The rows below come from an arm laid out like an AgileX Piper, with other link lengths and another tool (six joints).
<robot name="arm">
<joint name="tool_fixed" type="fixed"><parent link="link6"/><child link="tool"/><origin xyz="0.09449 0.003 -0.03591" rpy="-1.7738 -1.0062 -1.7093"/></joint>
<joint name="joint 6" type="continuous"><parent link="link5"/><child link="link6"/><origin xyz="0.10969 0 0.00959" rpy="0 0 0"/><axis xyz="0.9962 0 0.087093"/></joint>
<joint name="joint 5" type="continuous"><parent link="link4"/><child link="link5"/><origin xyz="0 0 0" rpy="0 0 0"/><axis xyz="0 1 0"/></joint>
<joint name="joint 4" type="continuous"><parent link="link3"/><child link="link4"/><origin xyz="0.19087 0 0.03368" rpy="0 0 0"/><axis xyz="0.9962 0 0.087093"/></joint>
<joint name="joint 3" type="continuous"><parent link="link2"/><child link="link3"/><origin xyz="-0.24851 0 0.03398" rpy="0 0 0"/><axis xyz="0 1 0"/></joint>
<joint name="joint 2" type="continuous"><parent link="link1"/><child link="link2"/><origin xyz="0 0 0" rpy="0 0 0"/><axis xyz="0 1 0"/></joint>
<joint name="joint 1" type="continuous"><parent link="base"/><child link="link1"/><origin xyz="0 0 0.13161" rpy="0 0 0"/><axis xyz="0 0 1"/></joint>
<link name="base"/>
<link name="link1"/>
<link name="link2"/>
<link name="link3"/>
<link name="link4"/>
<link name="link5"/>
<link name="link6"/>
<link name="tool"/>
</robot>
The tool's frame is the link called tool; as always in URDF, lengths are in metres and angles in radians. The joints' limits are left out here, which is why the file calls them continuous.
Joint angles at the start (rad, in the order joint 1, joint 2, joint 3, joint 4, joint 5, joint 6):
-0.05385, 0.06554, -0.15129, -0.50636, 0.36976, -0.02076
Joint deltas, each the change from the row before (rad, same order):
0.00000, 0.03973, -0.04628, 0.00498, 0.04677, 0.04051
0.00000, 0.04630, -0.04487, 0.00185, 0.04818, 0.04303
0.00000, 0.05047, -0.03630, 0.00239, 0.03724, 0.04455
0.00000, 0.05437, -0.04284, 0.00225, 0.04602, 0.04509
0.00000, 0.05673, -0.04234, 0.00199, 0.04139, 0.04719
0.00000, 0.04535, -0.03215, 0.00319, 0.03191, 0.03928
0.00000, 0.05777, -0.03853, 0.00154, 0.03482, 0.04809
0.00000, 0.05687, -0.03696, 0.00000, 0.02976, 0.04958
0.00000, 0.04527, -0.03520, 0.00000, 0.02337, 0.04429
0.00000, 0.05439, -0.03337, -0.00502, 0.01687, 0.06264
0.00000, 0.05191, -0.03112, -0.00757, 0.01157, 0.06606
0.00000, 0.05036, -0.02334, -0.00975, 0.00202, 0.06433
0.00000, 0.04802, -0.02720, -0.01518, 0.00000, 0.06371
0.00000, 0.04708, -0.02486, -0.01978, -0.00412, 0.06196
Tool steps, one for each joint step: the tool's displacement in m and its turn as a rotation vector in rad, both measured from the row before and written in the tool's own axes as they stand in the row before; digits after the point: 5 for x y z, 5 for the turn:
0.00320, 0.00237, -0.00103, -0.02259, -0.04860, 0.03096
0.00192, 0.00233, -0.00066, -0.02674, -0.05475, 0.02654
0.00021, 0.00078, 0.00003, -0.02413, -0.05668, 0.02485
0.00084, 0.00135, -0.00016, -0.03114, -0.05985, 0.02445
0.00123, 0.00037, 0.00003, -0.03118, -0.05792, 0.02616
0.00047, -0.00021, 0.00008, -0.02562, -0.04726, 0.02294
0.00097, -0.00089, 0.00049, -0.03236, -0.05428, 0.02622
0.00141, -0.00173, 0.00067, -0.03148, -0.04940, 0.02792
0.00284, -0.00249, -0.00016, -0.02342, -0.03578, 0.03045
0.00239, -0.00407, 0.00101, -0.02688, -0.04063, 0.04046
0.00265, -0.00495, 0.00118, -0.02449, -0.03536, 0.04405
0.00166, -0.00564, 0.00218, -0.02146, -0.03076, 0.03993
0.00358, -0.00650, 0.00173, -0.01765, -0.02076, 0.04082
0.00370, -0.00690, 0.00228, -0.01577, -0.01463, 0.03690

